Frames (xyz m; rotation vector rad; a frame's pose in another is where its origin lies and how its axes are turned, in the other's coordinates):
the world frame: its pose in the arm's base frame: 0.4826 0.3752 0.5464 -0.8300 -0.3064 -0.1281
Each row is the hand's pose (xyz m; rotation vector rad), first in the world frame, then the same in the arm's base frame.
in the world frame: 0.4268 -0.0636 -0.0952 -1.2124 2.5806 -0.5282
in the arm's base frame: 0.8934 0.2650 0.6662 -1.0316 2.2130 -1.7735
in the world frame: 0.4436 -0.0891 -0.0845 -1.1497 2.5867 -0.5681
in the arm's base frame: 0.9012 0.2560 0.6963 -0.9691 2.1855 -1.7965
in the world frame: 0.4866 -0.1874 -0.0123 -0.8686 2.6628 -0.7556
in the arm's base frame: 0.9036 0.2440 0.8250 -0.6516 2.1145 -1.9137
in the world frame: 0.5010 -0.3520 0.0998 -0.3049 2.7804 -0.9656
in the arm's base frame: 0.8549 0.2170 1.0168 -0.0658 2.0182 -1.9702
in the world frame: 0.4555 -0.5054 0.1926 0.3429 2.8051 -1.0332
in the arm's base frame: 0.7562 0.1827 1.1694 0.5092 1.8910 -1.8498
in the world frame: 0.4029 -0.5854 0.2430 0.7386 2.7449 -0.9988
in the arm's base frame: 0.6769 0.1661 1.2411 0.8086 1.7848 -1.7000
